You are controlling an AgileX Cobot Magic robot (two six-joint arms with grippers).
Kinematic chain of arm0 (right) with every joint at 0, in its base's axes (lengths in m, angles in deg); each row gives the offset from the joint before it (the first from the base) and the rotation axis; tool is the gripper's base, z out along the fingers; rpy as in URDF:
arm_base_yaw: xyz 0 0 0.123 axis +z
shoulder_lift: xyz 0 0 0 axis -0.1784 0.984 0
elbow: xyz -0.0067 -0.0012 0.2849 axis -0.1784 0.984 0
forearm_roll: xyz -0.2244 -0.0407 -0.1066 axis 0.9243 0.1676 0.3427
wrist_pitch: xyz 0 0 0 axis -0.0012 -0.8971 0.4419
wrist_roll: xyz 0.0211 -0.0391 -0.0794 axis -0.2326 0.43 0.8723
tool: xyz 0 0 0 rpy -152.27 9.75 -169.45
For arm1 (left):
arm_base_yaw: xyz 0 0 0.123 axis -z
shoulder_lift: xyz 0 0 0 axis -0.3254 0.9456 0
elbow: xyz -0.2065 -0.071 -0.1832 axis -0.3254 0.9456 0
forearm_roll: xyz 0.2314 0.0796 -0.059 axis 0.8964 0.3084 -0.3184
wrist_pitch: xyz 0 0 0 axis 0.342 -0.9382 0.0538
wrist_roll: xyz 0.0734 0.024 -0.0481 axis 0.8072 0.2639 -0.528
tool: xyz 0 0 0 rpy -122.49 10.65 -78.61
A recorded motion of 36 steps. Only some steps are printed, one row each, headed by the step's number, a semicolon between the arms.
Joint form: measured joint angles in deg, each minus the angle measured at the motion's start. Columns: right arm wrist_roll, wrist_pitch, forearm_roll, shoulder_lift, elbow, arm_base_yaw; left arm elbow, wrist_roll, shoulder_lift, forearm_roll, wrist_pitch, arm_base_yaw.
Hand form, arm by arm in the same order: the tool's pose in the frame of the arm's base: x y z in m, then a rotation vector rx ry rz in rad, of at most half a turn. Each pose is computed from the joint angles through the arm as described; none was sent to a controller.
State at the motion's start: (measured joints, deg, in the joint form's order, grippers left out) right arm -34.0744 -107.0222 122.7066 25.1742 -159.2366 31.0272; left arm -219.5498 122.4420 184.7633 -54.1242 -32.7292 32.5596
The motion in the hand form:
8: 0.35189 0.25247 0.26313 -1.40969 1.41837 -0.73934; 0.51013 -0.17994 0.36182 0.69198 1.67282 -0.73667
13: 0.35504 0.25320 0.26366 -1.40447 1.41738 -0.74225; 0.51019 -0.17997 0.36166 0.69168 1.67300 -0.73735
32: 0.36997 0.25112 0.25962 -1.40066 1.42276 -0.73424; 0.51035 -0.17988 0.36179 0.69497 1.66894 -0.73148
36: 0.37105 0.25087 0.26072 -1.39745 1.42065 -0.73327; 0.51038 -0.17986 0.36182 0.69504 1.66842 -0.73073
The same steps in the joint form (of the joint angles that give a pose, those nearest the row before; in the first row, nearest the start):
8: 0.14 -0.50 0.00 1.06 -1.78 -0.28; -0.01 0.00 0.06 -0.05 0.00 0.00
13: 0.26 -0.48 0.00 1.58 -2.61 -0.48; 0.01 0.01 0.07 -0.09 0.00 0.00
32: 0.30 1.32 0.26 3.77 -5.05 -2.27; -0.01 0.38 0.08 -0.09 0.13 0.00
36: 0.27 1.49 0.33 3.82 -5.32 -2.42; 0.00 0.42 0.07 -0.09 0.17 0.00

